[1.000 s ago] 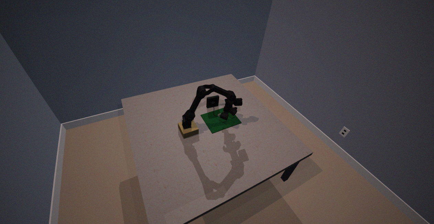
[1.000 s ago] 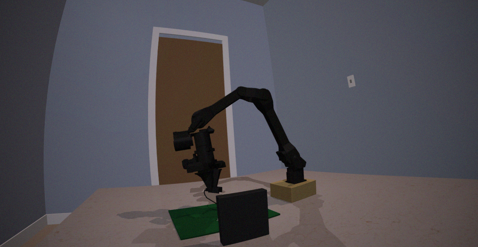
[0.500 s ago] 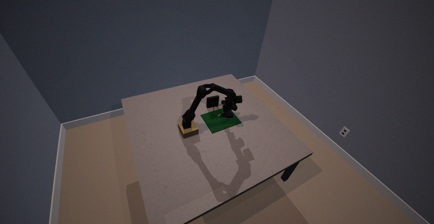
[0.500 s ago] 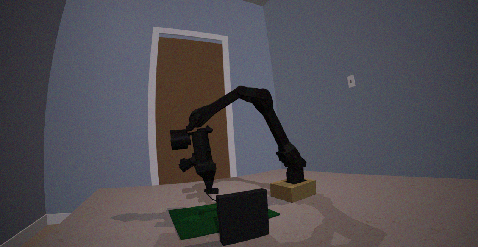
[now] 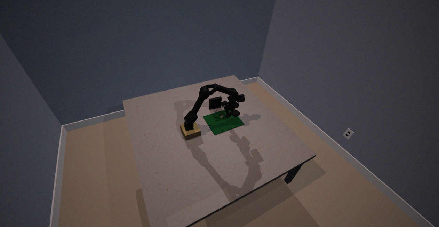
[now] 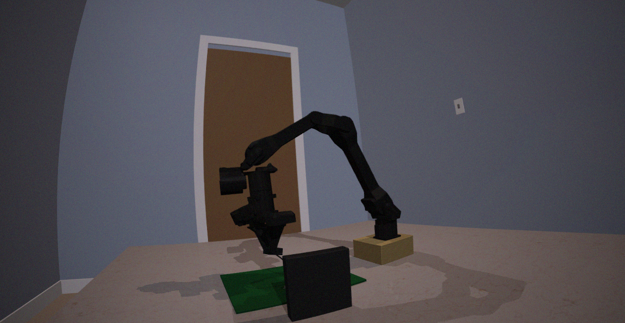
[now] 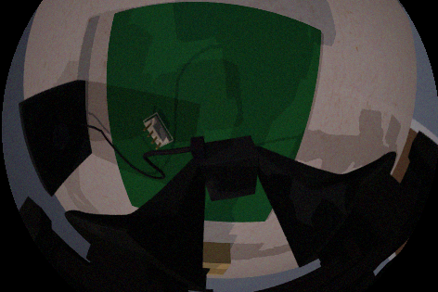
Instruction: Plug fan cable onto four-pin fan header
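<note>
My gripper tip is now 30 mm past the green board, 20 mm to the right of it and 90 mm above it. Also, from my gripper tip: black fan plug (10 mm behind); then black fan (40 mm behind, 200 mm to the left, 20 mm below); then pale four-pin header (30 mm behind, 70 mm to the left, 80 mm below).
</note>
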